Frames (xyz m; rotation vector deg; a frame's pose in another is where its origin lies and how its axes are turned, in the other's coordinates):
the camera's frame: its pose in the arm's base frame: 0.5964 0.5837 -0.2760 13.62 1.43 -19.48
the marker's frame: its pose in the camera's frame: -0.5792 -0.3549 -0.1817 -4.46 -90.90 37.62
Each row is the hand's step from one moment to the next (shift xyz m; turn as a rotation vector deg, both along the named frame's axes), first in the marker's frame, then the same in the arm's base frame.
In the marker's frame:
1: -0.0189 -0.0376 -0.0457 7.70 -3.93 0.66
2: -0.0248 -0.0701 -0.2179 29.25 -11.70 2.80
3: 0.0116 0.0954 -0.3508 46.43 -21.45 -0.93
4: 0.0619 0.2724 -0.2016 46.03 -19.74 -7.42
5: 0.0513 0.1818 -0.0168 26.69 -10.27 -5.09
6: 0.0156 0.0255 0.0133 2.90 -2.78 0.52
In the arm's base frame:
1: 0.0469 -0.0396 -0.0097 -0.62 -2.09 8.39
2: 0.2199 -0.0676 -0.0077 -2.74 -4.82 31.14
3: 0.3479 0.1055 -0.0096 1.11 -10.30 50.09
4: 0.1935 0.2850 -0.0012 7.55 -8.54 49.33
5: 0.0114 0.1891 0.0087 5.13 -3.79 28.34
6: -0.0141 0.0280 0.0094 -0.47 -2.06 3.45

